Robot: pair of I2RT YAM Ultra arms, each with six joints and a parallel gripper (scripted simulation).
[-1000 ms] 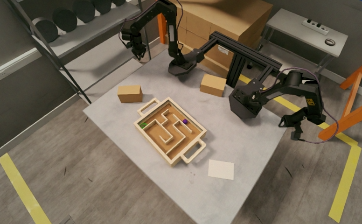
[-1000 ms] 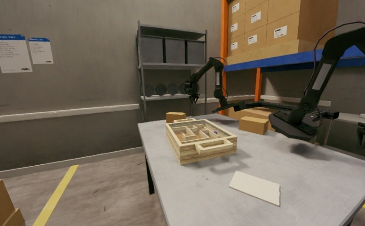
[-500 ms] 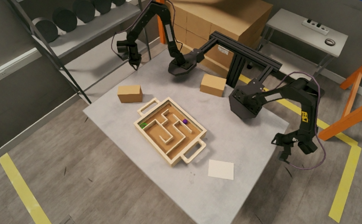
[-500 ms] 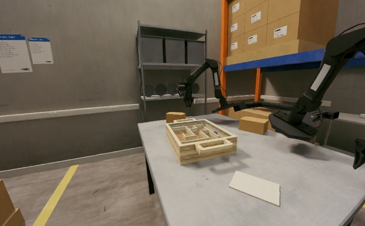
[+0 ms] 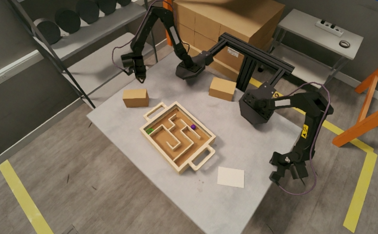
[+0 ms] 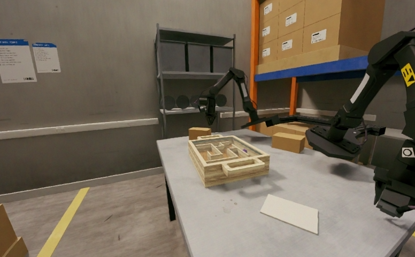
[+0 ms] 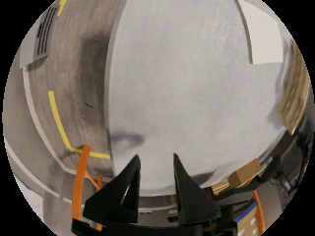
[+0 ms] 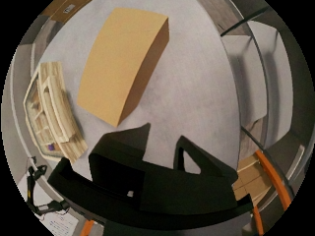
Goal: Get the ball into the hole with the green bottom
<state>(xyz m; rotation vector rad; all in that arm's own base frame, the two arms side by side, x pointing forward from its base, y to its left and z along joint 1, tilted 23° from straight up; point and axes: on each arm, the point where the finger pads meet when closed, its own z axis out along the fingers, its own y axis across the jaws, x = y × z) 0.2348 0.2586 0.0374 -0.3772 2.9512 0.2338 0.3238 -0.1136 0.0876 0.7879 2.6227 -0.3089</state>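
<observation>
The white card lies 21 cm ahead of my left hand, 15 cm to the right of it and 4 cm below it. From my left hand the other things lie so: wooden maze board: 54 cm to the right, 22 cm ahead.
</observation>
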